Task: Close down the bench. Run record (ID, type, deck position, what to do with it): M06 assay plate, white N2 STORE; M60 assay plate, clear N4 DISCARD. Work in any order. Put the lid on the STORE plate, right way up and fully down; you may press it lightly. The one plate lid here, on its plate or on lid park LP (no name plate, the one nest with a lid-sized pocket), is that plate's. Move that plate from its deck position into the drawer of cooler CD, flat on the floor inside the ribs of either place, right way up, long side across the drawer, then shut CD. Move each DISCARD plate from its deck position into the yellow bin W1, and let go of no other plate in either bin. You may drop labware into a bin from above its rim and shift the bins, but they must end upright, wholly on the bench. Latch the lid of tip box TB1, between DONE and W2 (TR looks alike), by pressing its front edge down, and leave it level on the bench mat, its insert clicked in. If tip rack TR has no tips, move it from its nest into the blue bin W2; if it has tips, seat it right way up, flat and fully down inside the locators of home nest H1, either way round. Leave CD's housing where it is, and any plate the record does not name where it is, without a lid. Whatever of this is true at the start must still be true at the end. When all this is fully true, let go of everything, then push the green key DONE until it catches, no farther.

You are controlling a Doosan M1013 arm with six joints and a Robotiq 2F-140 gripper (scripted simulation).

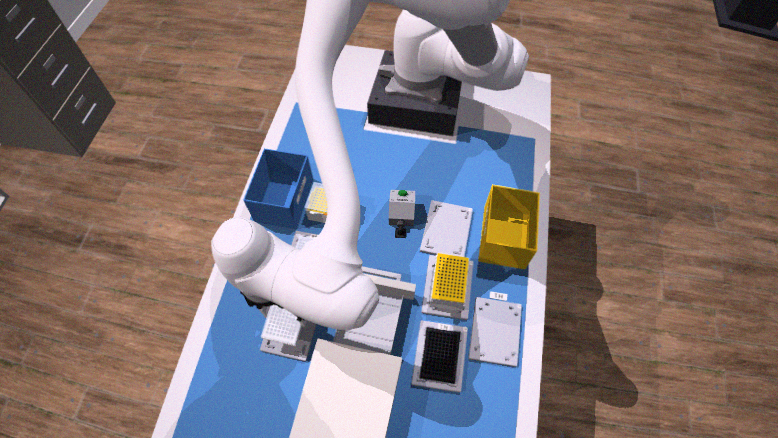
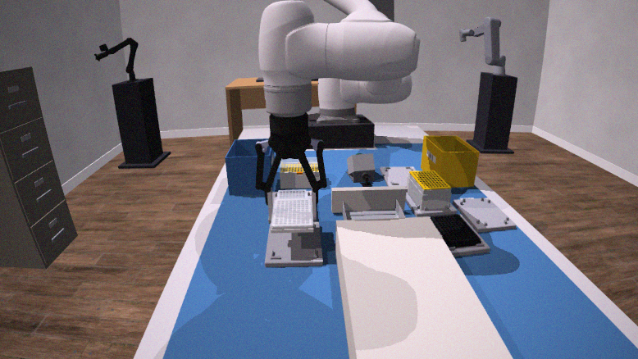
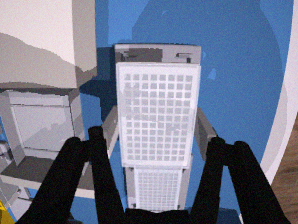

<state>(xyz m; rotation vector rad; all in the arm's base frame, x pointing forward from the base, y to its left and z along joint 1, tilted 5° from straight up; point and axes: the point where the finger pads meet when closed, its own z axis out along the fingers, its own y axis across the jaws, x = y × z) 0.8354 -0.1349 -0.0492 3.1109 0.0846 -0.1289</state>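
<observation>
My gripper is now 30 mm past the cooler CD's drawer, 190 mm to the right of it and 70 mm above it. Round my hand: white plate M06: 20 mm below; then nest N2: 90 mm below; then clear plate lid: 10 mm below.
</observation>
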